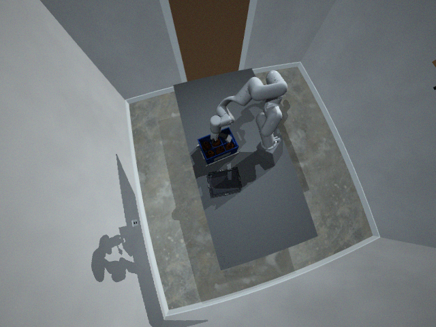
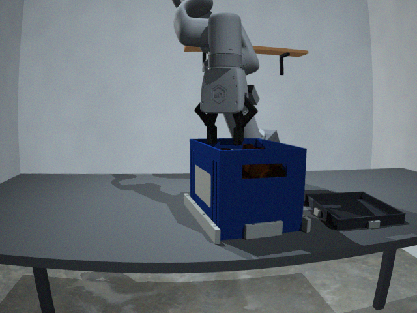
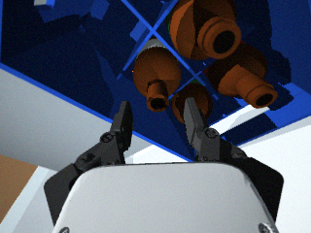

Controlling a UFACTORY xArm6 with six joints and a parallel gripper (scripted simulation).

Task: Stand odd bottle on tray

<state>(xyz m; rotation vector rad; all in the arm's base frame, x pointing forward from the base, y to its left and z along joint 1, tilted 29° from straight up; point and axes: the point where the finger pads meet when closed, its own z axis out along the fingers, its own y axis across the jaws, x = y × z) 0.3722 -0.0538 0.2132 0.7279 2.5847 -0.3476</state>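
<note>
My gripper is now 10 cm above the bottle. The rest, counted from my hand: blue crate (1 cm behind, 4 cm to the left, 11 cm below); dark tray (1 cm ahead, 33 cm to the left, 18 cm below).
</note>
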